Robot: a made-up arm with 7 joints. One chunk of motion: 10 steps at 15 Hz.
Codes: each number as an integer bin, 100 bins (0 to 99) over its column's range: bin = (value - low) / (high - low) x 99, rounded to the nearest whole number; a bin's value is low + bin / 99 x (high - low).
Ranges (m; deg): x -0.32..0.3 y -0.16..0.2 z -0.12..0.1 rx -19..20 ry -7..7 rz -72..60
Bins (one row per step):
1: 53 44 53 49 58 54
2: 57 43 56 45 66 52
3: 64 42 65 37 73 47
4: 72 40 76 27 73 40
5: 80 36 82 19 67 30
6: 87 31 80 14 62 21
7: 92 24 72 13 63 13
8: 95 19 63 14 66 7
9: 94 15 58 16 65 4
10: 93 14 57 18 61 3
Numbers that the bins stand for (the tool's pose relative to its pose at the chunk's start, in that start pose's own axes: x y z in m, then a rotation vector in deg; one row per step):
1: 0.0119 0.0000 -0.0022 0.30 1.20 0.00
2: 0.0370 -0.0036 0.0044 -1.27 2.33 -2.67
3: 0.0808 -0.0073 0.0244 -4.42 3.32 -9.33
4: 0.1309 -0.0145 0.0489 -8.36 3.32 -18.67
5: 0.1810 -0.0291 0.0622 -11.52 2.47 -32.00
6: 0.2248 -0.0473 0.0578 -13.48 1.77 -44.00
7: 0.2562 -0.0727 0.0400 -13.88 1.91 -54.67
8: 0.2749 -0.0909 0.0200 -13.48 2.33 -62.67
9: 0.2687 -0.1055 0.0089 -12.70 2.19 -66.67
10: 0.2624 -0.1091 0.0067 -11.91 1.63 -68.00

